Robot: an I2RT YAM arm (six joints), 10 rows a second.
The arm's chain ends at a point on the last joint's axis. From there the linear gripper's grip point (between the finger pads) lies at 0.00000 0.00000 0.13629 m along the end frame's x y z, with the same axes.
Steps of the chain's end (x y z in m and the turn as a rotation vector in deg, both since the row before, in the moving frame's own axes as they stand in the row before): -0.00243, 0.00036, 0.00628, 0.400, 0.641, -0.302; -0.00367, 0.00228, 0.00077, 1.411, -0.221, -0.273; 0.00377, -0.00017, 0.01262, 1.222, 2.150, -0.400; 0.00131, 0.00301, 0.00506, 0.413, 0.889, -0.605; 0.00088, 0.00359, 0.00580, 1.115, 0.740, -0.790; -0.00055, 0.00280, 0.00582, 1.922, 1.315, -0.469; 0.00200, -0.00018, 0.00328, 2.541, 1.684, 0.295; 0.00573, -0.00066, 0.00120, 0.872, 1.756, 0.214; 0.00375, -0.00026, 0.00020, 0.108, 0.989, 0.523
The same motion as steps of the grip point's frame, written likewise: -0.00091, -0.00060, 0.00627, 0.400, 0.641, -0.302; -0.00420, -0.00107, 0.00073, 1.411, -0.221, -0.273; 0.00887, -0.00309, 0.01249, 1.222, 2.150, -0.400; 0.00342, 0.00202, 0.00504, 0.413, 0.889, -0.605; 0.00262, 0.00093, 0.00576, 1.115, 0.740, -0.790; 0.00256, -0.00178, 0.00571, 1.922, 1.315, -0.469; 0.00602, -0.00621, 0.00309, 2.541, 1.684, 0.295; 0.00991, -0.00273, 0.00112, 0.872, 1.756, 0.214; 0.00610, -0.00051, 0.00018, 0.108, 0.989, 0.523
